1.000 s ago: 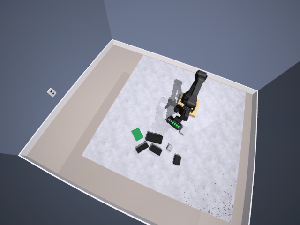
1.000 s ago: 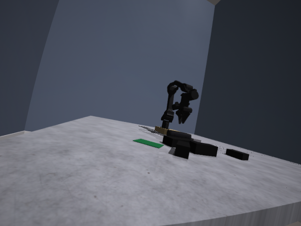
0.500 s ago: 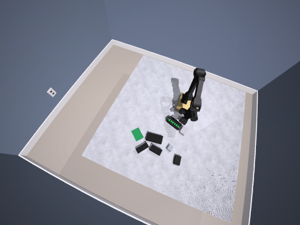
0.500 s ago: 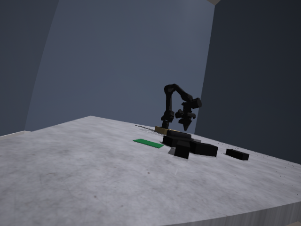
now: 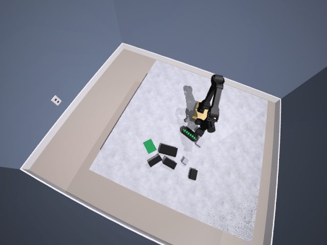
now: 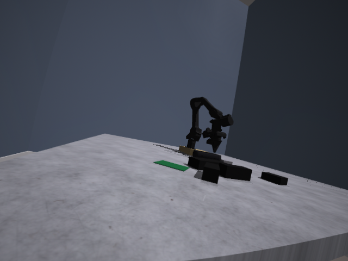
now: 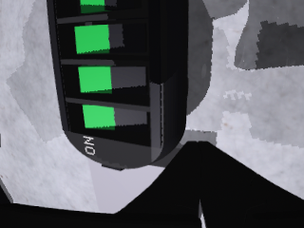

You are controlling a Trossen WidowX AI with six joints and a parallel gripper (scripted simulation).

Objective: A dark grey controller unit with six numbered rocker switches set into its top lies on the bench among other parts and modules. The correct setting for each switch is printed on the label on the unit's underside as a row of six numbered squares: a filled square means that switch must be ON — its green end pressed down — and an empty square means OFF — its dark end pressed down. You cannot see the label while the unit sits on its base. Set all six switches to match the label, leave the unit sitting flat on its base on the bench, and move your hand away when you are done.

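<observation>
The light grey block lies 6 cm ahead of my gripper tip, 4 cm to the left of it and 4 cm below it. Round my gripper tip: small grey cube: 26 cm ahead, 2 cm to the right, 4 cm below; then flat green plate: 26 cm ahead, 34 cm to the right, 5 cm below.
</observation>
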